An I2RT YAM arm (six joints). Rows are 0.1 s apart.
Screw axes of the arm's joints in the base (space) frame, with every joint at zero. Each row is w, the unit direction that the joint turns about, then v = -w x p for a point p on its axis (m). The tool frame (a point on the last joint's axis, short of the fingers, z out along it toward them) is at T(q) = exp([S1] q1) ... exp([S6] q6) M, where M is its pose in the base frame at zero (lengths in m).
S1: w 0 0 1 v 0.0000 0.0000 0.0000
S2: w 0 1 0 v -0.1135 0.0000 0.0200
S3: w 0 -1 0 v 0.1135 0.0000 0.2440
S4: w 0 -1 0 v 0.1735 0.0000 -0.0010
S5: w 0 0 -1 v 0.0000 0.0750 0.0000
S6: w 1 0 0 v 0.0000 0.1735 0.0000
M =
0 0 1 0.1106
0 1 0 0.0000
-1 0 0 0.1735
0 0 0 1
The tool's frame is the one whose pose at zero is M.
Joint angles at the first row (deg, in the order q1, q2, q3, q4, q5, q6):
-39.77, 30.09, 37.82, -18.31, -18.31, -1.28
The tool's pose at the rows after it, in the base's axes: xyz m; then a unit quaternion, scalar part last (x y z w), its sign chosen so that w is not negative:
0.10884, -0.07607, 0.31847, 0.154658, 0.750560, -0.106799, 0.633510
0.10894, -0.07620, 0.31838, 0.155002, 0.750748, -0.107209, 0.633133
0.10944, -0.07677, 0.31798, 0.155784, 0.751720, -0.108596, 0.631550
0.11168, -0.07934, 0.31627, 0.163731, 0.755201, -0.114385, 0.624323
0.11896, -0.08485, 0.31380, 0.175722, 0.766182, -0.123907, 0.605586
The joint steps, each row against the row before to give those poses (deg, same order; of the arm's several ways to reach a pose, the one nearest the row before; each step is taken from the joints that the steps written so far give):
0.00, 0.02, 0.00, 0.01, 0.05, 0.00
0.00, 0.04, 0.00, -0.01, 0.06, -0.02
0.00, 0.20, 0.00, 0.01, 0.20, -0.13
0.09, 0.89, 0.02, -0.01, 1.27, -0.13
0.81, 2.74, 0.66, -0.28, 2.75, -0.55

